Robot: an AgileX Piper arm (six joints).
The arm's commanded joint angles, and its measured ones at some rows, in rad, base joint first. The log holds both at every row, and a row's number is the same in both.
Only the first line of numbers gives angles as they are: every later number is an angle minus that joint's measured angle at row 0.
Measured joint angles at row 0:
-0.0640 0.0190 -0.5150 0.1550 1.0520 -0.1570
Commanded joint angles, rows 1 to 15:
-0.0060 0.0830 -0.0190 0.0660 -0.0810 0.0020
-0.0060 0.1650 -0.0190 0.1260 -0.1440 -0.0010
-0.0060 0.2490 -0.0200 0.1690 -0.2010 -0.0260
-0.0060 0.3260 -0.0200 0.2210 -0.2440 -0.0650
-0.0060 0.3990 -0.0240 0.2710 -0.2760 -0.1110
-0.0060 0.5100 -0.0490 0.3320 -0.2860 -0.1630
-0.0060 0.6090 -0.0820 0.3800 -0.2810 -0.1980
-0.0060 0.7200 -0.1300 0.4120 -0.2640 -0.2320
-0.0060 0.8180 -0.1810 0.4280 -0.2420 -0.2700
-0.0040 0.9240 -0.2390 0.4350 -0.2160 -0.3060
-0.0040 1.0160 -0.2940 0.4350 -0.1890 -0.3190
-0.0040 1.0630 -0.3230 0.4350 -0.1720 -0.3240
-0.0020 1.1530 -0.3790 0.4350 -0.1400 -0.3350
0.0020 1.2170 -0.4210 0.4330 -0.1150 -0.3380
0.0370 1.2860 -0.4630 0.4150 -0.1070 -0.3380
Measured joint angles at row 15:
0.0050 1.2050 -0.4080 0.4310 -0.1350 -0.3210
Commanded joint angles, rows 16 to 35:
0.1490 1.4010 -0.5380 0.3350 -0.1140 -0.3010
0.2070 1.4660 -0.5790 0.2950 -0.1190 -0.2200
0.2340 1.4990 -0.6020 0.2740 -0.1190 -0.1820
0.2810 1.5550 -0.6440 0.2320 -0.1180 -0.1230
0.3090 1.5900 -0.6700 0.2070 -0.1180 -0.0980
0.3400 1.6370 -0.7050 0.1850 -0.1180 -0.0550
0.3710 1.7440 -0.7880 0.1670 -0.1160 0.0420
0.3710 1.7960 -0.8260 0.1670 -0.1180 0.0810
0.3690 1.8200 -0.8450 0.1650 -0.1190 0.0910
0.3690 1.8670 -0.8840 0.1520 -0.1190 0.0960
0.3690 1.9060 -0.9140 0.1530 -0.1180 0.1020
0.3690 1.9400 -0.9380 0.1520 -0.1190 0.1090
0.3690 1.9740 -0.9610 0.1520 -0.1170 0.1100
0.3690 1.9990 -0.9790 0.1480 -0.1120 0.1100
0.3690 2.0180 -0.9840 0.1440 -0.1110 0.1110
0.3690 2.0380 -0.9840 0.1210 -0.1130 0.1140
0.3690 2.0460 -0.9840 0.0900 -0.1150 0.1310
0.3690 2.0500 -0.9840 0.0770 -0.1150 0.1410
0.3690 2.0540 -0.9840 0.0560 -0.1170 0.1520
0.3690 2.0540 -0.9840 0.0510 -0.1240 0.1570
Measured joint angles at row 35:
0.3700 2.0460 -0.9780 0.0730 -0.1160 0.1390
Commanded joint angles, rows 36 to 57:
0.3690 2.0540 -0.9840 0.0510 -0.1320 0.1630
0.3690 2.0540 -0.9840 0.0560 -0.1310 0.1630
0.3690 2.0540 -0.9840 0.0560 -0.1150 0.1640
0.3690 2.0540 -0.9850 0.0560 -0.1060 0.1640
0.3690 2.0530 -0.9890 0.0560 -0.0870 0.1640
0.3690 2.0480 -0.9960 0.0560 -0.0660 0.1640
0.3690 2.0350 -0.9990 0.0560 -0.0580 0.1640
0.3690 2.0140 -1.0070 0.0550 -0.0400 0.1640
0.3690 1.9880 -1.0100 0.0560 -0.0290 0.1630
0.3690 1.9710 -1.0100 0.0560 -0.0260 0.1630
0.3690 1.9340 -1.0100 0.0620 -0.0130 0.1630
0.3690 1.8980 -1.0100 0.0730 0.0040 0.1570
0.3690 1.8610 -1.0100 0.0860 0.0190 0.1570
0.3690 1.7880 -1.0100 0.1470 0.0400 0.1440
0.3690 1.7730 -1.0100 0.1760 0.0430 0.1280
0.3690 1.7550 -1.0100 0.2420 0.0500 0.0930
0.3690 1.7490 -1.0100 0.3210 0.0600 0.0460
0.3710 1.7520 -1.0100 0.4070 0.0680 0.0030
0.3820 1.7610 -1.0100 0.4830 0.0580 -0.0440
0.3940 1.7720 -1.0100 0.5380 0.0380 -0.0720
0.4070 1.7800 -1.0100 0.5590 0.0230 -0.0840
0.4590 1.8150 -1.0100 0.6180 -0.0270 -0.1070
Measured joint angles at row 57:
0.4150 1.7820 -1.0080 0.5470 0.0210 -0.0660
